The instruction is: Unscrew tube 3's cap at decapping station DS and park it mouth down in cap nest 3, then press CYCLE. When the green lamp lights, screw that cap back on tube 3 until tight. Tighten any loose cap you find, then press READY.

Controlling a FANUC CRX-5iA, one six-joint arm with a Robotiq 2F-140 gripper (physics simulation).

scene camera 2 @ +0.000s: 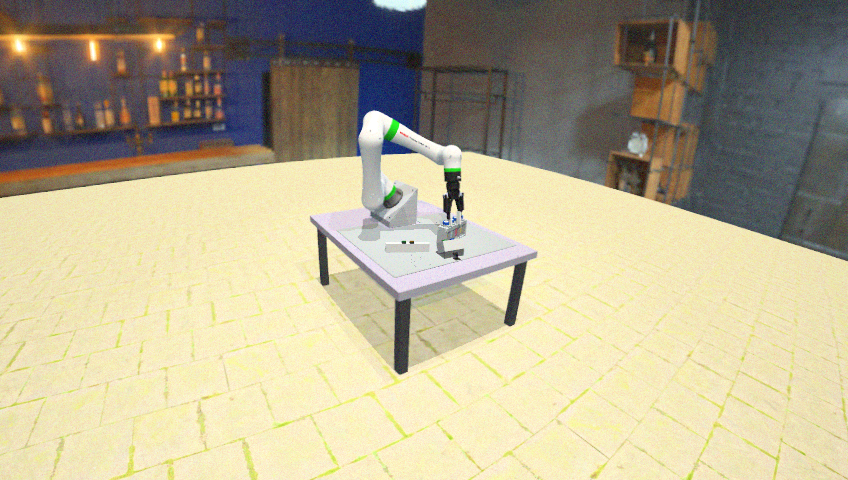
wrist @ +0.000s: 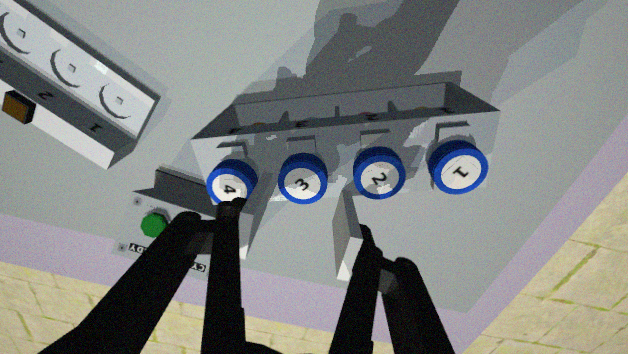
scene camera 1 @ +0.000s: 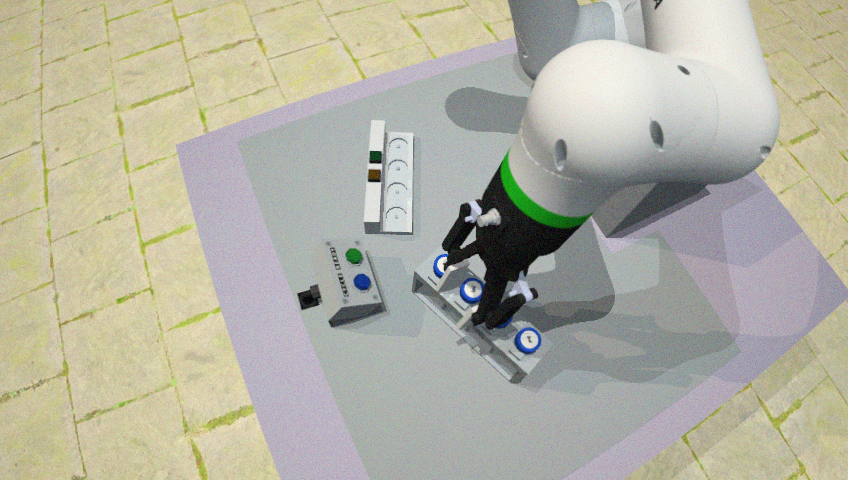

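Where they show: gripper, fingertip midpoint: (scene camera 2: 454,224) (wrist: 303,198) (scene camera 1: 455,305); arm's base, origin of the base link: (scene camera 2: 393,199).
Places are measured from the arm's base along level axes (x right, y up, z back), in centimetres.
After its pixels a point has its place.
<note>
My gripper (scene camera 1: 452,304) @[y -3.8, x -15.1, z -46.7 cm] (scene camera 2: 454,220) @[y -3.8, x -15.1, z -46.7 cm] (wrist: 303,198) @[y -3.8, x -15.1, z -46.7 cm] is open and empty, pointing down at the tube rack (scene camera 1: 516,375) @[y -9.5, x -27.2, z -40.8 cm] (wrist: 480,125) @[y -4.1, x -24.6, z -36.7 cm]. In the wrist view its pale finger pads stand either side of cap 3 (scene camera 1: 473,289) @[y -1.4, x -14.4, z -44.0 cm] (wrist: 302,182) @[y -1.4, x -14.3, z -43.9 cm], which shows between and slightly beyond the fingertips. Contact and exact height cannot be told. Cap 3 is blue-rimmed with a white top and sits on its tube. The nest block (scene camera 1: 374,208) @[y -9.1, x 6.5, z -52.0 cm] (scene camera 2: 407,246) @[y -10.5, x 15.2, z -50.5 cm] has empty round nests, including nest 3 (scene camera 1: 398,168) @[y -12.8, x 15.4, z -44.5 cm]. Its green lamp (scene camera 1: 374,156) @[y -8.3, x 16.3, z -48.8 cm] looks dark. The CYCLE button (scene camera 1: 361,281) @[y -6.5, x -6.3, z -58.1 cm] is blue; READY (scene camera 1: 354,256) @[y -6.6, x -2.0, z -57.9 cm] (wrist: 154,225) @[y -6.7, x -1.9, z -57.6 cm] is green.
Cap 4 (scene camera 1: 440,265) @[y -1.4, x -9.5, z -47.0 cm] (wrist: 229,186) @[y -1.4, x -9.6, z -46.0 cm] is close beside one finger. Cap 2 (wrist: 379,177) @[y -1.4, x -19.0, z -41.7 cm], partly hidden in scene camera 1, and cap 1 (scene camera 1: 527,339) @[y -1.4, x -23.6, z -39.8 cm] (wrist: 459,172) @[y -1.4, x -23.6, z -39.5 cm] are on the other side. The button box (scene camera 1: 339,312) @[y -7.3, x -9.6, z -62.6 cm] stands left of the rack, beside a small black object (scene camera 1: 308,298) @[y -12.6, x -4.0, z -66.9 cm].
</note>
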